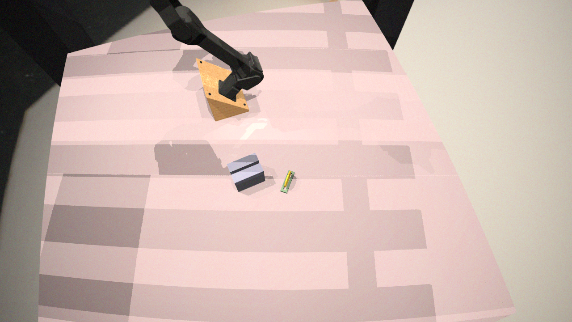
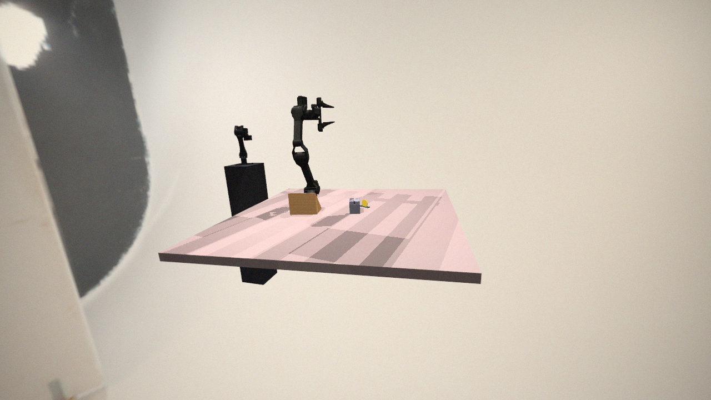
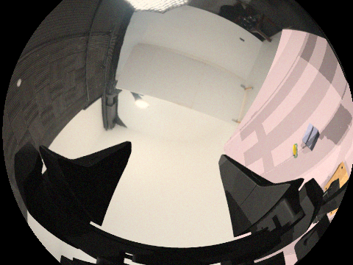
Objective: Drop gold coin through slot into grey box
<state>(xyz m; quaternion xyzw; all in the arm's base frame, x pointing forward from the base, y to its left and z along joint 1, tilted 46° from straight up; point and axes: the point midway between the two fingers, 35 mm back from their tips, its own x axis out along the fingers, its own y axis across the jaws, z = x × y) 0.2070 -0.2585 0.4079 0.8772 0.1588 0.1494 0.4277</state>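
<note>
Right now my gripper tip is 54 cm above the gold coin, 16 cm short of it and 3 cm to the right of it.
</note>
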